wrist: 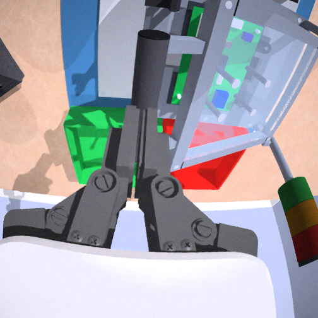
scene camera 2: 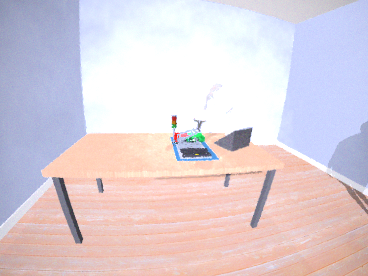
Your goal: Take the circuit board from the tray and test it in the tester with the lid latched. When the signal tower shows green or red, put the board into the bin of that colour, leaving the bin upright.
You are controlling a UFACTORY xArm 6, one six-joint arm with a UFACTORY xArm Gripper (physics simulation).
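Frame: origin at the arm's base, x ahead, y left, z up, level; metres.
Seen in the pictures: gripper, fingertip midpoint: [scene camera 2: 199,128]; arm's base, link origin: [scene camera 2: 231,135].
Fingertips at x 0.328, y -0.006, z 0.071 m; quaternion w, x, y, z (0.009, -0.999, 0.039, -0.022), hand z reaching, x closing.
Offsets run from my fingertips to a thing's middle. "*": to the spot under its first point. Level surfaces: height alone.
My gripper [wrist: 138,125] [scene camera 2: 199,128] is shut and empty, its fingertips close to the dark cylindrical handle on the tester's lid; whether they touch it is unclear. The clear lid [wrist: 282,75] stands tilted up on the tester, with its grey frame slanting across the wrist view. A green circuit board [wrist: 245,45] shows through the lid, at the tester. The green bin {dx -0.044, dy -0.194, dz -0.148 m} [wrist: 82,150] [scene camera 2: 201,137] and the red bin {dx +0.106, dy -0.204, dz -0.148 m} [wrist: 207,175] [scene camera 2: 176,137] stand upright behind the tester. The signal tower [wrist: 301,217] [scene camera 2: 174,121] has red, amber and green segments; I cannot tell if one is lit.
A blue-edged mat {dz -0.167 m} [wrist: 75,60] [scene camera 2: 189,159] lies under the tester. A black tray {* dx +0.099, dy +0.179, dz -0.158 m} [scene camera 2: 192,153] with a small yellow mark lies at the mat's front. A dark wedge-shaped block [scene camera 2: 243,138] [wrist: 7,72] stands beside the mat on the wooden table {dz -0.172 m} [scene camera 2: 115,155].
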